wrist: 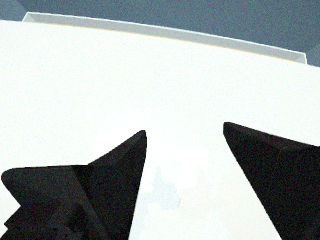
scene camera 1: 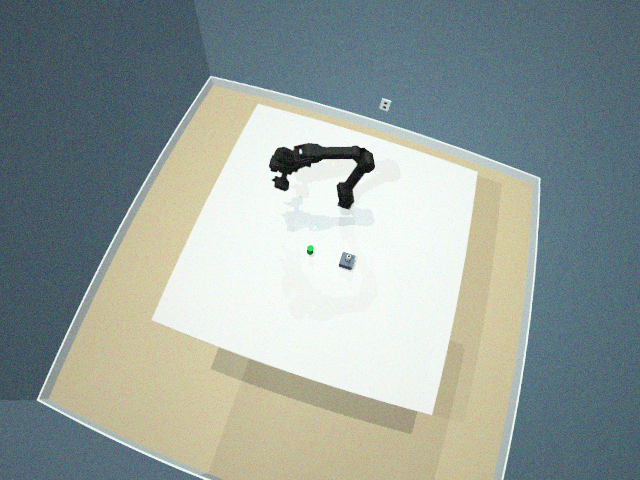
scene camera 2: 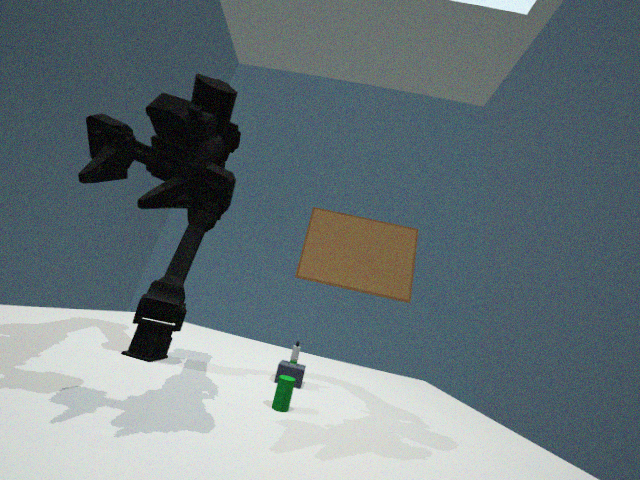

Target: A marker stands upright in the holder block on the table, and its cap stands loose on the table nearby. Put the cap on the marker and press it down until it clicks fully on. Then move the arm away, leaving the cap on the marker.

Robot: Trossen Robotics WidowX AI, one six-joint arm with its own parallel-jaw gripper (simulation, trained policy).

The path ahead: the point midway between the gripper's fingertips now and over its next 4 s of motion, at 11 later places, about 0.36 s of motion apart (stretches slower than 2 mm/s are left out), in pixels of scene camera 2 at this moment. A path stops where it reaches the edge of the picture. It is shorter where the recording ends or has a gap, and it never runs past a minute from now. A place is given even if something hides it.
The gripper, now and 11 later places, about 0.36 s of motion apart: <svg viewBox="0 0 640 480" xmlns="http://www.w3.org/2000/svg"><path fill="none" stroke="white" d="M109 191L123 214L140 239L160 265L182 289L205 312L227 330L248 345L263 358L277 366L287 369L294 368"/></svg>
